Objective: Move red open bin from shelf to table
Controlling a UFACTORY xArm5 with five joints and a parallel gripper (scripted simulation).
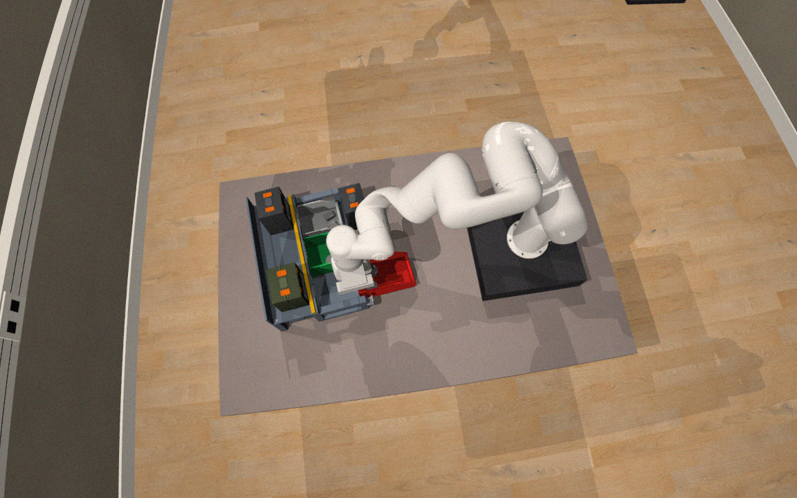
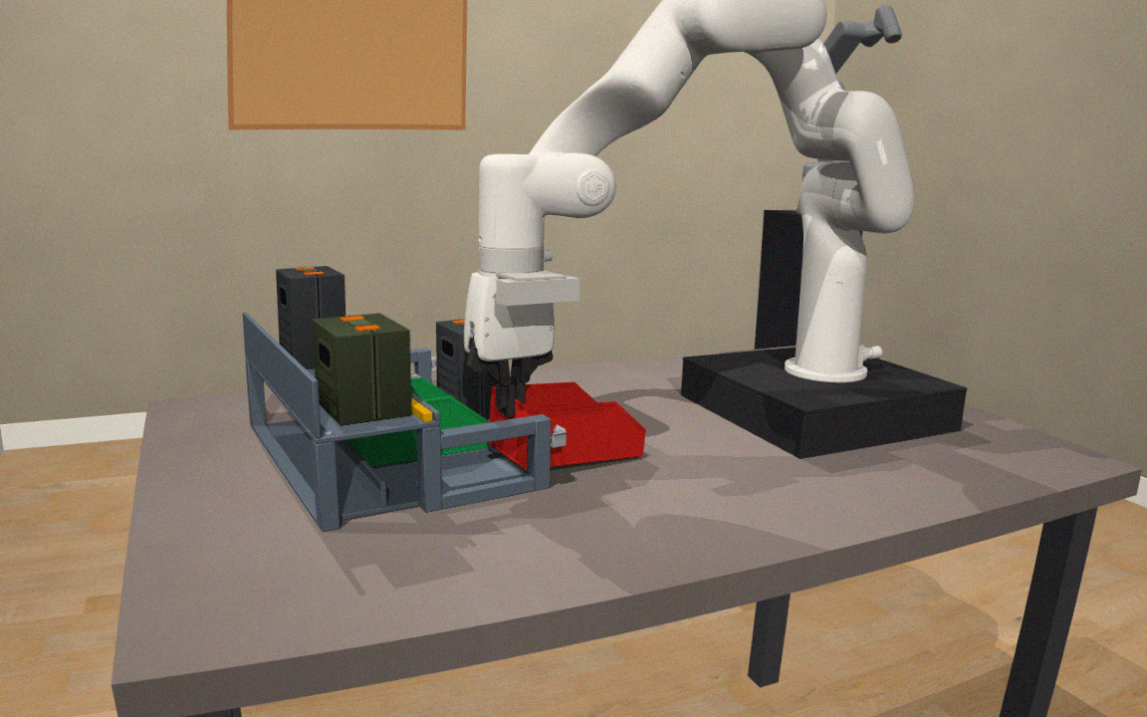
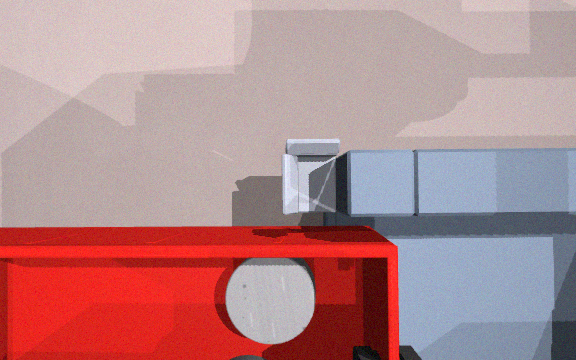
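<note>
Now: hand 6 cm above the grey disc, 4 cm past it and 2 cm to the right of it. Round my hand: red open bin (8 cm behind, 4 cm below, 1 cm to the right); then green bin (10 cm to the right, 10 cm ahead, 5 cm below); then grey shelf (13 cm ahead, 9 cm to the right, 2 cm below).
</note>
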